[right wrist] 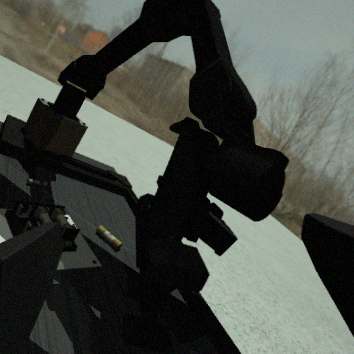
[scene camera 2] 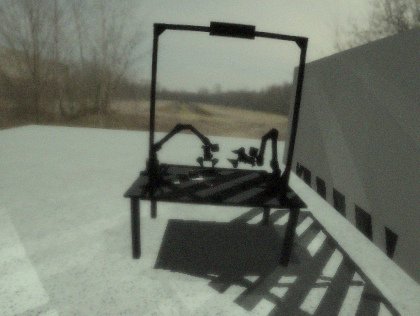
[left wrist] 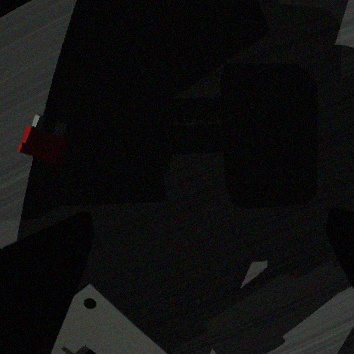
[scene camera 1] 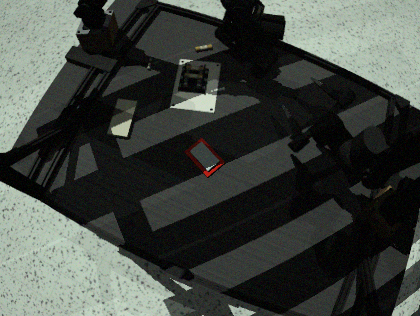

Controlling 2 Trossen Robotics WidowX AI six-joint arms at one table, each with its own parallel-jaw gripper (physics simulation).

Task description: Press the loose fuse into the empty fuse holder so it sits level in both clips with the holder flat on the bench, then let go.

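Frame: origin at the left arm's base, x ahead, y left, z up, level; centimetres.
Where they show: left gripper, fingertip midpoint: [right wrist: 140,286] [scene camera 2: 207,169] [left wrist: 210,222] [scene camera 1: 247,60]; right gripper, fingertip midpoint: [right wrist: 183,230] [scene camera 2: 229,154] [scene camera 1: 297,91]; left arm's base, link origin: [right wrist: 62,111] [scene camera 1: 94,21]; right arm's base, link origin: [scene camera 2: 275,179] [scene camera 1: 390,210].
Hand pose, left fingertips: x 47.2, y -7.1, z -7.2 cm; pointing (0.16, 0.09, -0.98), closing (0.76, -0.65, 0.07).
Things, the pixels of their top centre, and the offset from my left fingertips.
- loose fuse, top centre: [right wrist: 110,233] [scene camera 1: 203,46] dx -13.3, dy +5.5, dz -2.2 cm
- dark block, top centre: [scene camera 1: 193,74] dx -14.9, dy -6.7, dz -0.4 cm
- pale flat block, top centre: [scene camera 1: 122,117] dx -33.3, dy -20.8, dz -2.1 cm
- small metallic piece, top centre: [right wrist: 38,180] [scene camera 1: 149,63] dx -28.9, dy -1.9, dz -2.6 cm
The loose fuse [scene camera 1: 203,48] [right wrist: 109,237], a small tan cylinder with a pale middle, lies on the bench behind the holder in scene camera 1. The fuse holder is a dark block [scene camera 1: 194,77] with clips, on a pale plate [scene camera 1: 202,103] [left wrist: 110,325] [right wrist: 82,256]; its clips are too dark to read clearly. My left gripper [scene camera 2: 207,163] [left wrist: 210,222] is open and empty, above the bench; the plate's corner shows beside its left-hand finger in the left wrist view. My right gripper [scene camera 2: 233,156] is open and empty, raised at the right, away from the holder.
A red-rimmed rectangular tray [scene camera 1: 217,170] [left wrist: 42,146] lies near the bench's middle. A pale flat block [scene camera 1: 121,127] lies left of the holder. A small metallic piece [scene camera 1: 149,63] [right wrist: 37,182] shows at the back left. Dark frame rails border the bench. Striped shadows cross it.
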